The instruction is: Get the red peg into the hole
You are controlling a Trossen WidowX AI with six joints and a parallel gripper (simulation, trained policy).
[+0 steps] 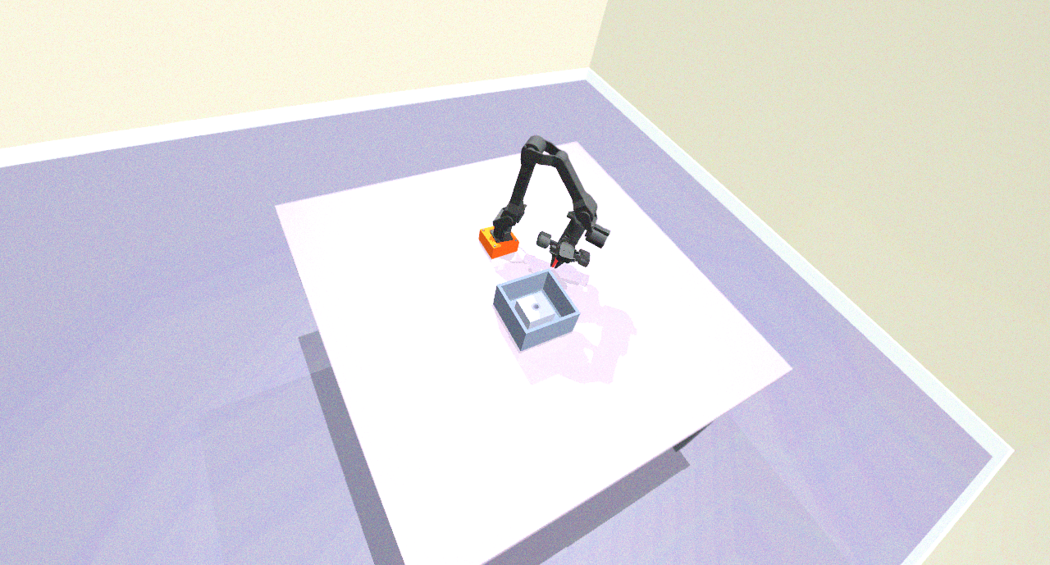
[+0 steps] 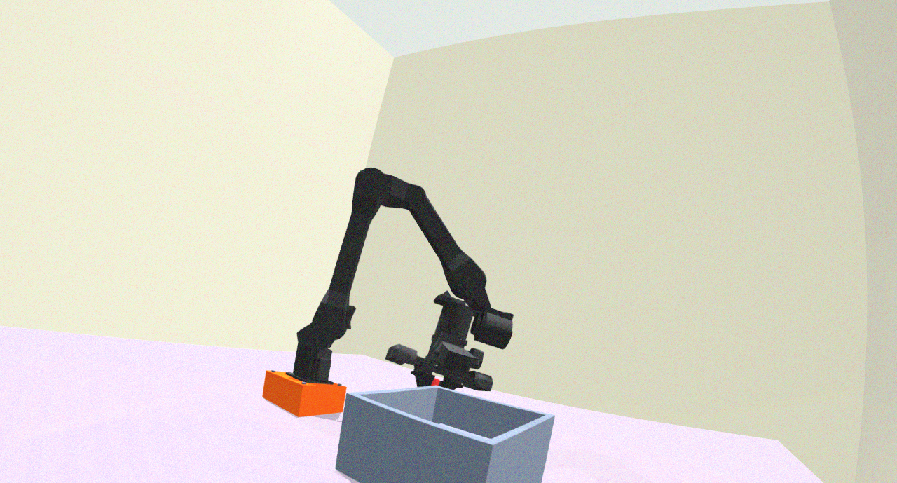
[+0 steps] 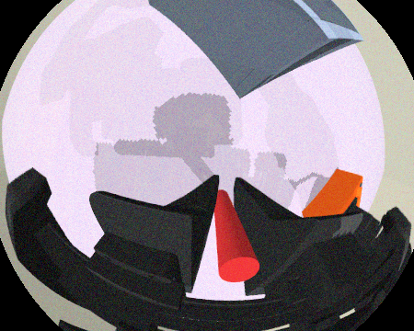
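My gripper tip is now 150 mm to the left of the pale plate, 150 mm short of it and 20 mm below it. From my gripper tip the other things lie so: red peg 30 mm above, 10 mm to the left, 10 mm behind; grey box 150 mm to the right, 150 mm ahead.
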